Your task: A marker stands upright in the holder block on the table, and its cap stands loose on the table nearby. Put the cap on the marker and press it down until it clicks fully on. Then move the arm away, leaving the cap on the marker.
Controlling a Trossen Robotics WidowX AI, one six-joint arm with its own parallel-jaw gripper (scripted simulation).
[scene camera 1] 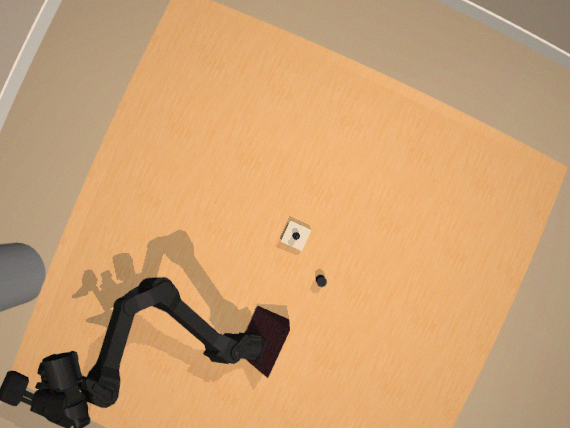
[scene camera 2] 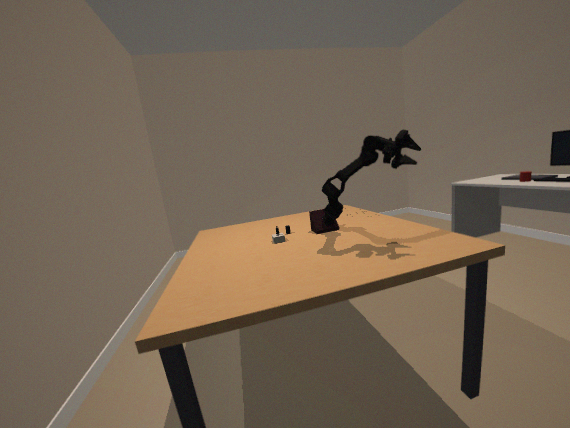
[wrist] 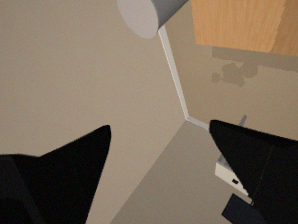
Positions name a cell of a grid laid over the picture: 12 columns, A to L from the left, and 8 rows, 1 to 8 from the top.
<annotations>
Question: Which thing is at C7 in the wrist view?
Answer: The gripper.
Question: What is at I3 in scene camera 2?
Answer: The gripper.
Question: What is the gripper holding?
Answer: Nothing.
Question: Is the gripper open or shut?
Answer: Open.
</annotations>
